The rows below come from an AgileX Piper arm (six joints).
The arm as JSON. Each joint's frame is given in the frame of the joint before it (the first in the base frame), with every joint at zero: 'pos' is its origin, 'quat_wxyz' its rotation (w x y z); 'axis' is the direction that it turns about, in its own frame. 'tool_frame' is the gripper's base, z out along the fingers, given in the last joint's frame.
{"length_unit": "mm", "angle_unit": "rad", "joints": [
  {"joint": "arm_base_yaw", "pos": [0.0, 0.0, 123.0], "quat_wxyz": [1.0, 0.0, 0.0, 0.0], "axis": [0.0, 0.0, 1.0]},
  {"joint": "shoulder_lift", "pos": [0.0, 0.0, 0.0], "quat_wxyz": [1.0, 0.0, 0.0, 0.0], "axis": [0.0, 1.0, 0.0]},
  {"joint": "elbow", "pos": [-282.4, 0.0, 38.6], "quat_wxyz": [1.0, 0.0, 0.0, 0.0], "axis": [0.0, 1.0, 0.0]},
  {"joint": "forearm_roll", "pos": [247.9, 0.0, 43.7], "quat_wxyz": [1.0, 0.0, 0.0, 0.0], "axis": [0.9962, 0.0, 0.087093]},
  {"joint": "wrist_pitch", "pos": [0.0, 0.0, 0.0], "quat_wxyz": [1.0, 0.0, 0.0, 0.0], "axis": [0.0, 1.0, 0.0]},
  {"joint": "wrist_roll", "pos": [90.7, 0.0, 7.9], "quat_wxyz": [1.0, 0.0, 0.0, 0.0], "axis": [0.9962, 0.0, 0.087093]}
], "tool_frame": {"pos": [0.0, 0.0, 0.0], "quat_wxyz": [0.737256, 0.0, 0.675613, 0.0]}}
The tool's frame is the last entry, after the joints.
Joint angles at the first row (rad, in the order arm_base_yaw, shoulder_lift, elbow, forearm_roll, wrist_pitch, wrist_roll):
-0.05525 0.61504 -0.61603 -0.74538 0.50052 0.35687
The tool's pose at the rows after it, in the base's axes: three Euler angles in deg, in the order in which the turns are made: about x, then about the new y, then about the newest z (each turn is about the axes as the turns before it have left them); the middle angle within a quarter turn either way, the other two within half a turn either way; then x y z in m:
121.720 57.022 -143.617 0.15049 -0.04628 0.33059
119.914 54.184 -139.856 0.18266 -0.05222 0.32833
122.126 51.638 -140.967 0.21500 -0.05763 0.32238
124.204 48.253 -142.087 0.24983 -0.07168 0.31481
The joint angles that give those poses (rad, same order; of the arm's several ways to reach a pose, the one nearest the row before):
-0.05531 0.76378 -0.63084 -1.03593 0.50459 0.65538
-0.05523 0.91240 -0.67796 -1.22606 0.51272 0.90580
-0.06781 1.05672 -0.74094 -1.28961 0.51269 1.00663
-0.11775 1.21176 -0.82893 -1.30838 0.49552 1.04489

